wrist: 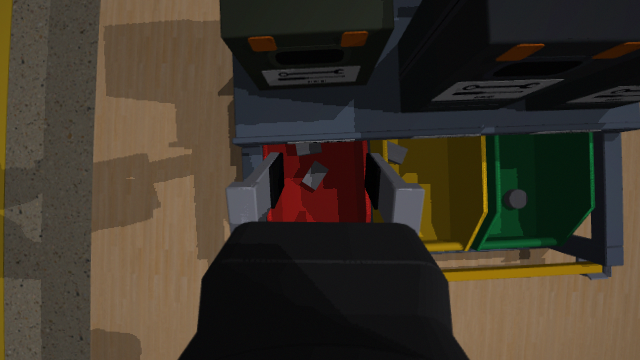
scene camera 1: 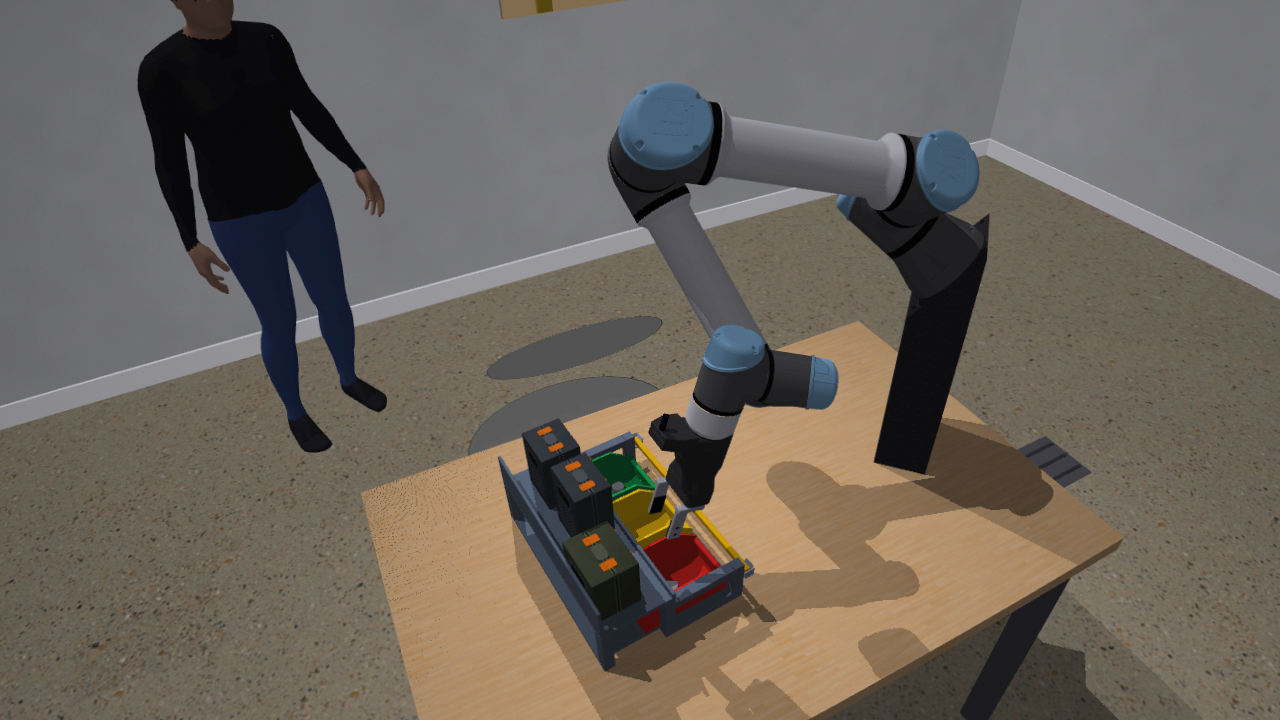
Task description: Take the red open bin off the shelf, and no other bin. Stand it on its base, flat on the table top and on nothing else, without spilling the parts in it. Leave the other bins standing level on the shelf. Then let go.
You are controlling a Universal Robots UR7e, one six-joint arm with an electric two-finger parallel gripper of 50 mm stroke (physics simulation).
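The red open bin stands in the lower front row of the grey-blue shelf, at its near end in the scene view. Small grey parts lie in it. My gripper is open and empty, pointing down above the bins. In the wrist view its two fingers flank the red bin's interior, one over each side, and its body hides the bin's front. The yellow bin is next to the red one, then the green bin; both stand on the shelf.
A dark green case and two black cases stand behind the bins, higher than them. A yellow rail runs along the shelf's front. A person stands beyond the table.
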